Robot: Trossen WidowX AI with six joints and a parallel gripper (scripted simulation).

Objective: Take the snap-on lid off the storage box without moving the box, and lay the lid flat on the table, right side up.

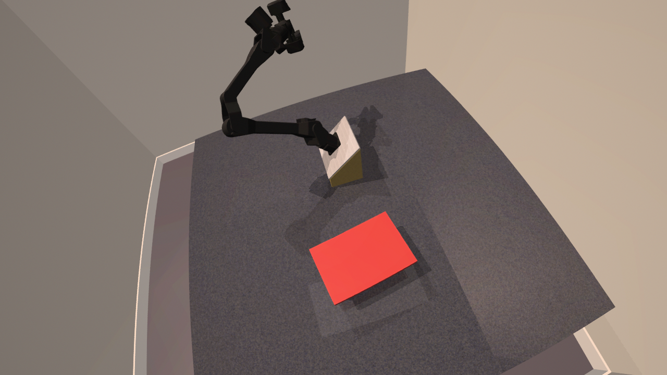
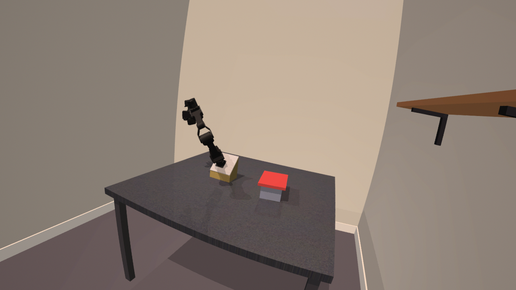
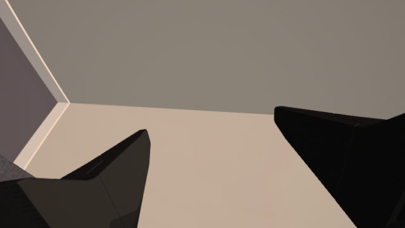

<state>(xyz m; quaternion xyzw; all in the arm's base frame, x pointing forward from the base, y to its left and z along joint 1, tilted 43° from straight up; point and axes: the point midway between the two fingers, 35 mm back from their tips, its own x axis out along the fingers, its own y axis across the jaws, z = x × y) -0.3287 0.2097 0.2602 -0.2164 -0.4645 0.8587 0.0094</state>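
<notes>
Right now the red lid is 78 cm ahead of my gripper tip, 1 cm to the right of it and 34 cm below it. Round my gripper tip: storage box (78 cm ahead, 1 cm to the right, 39 cm below).
</notes>
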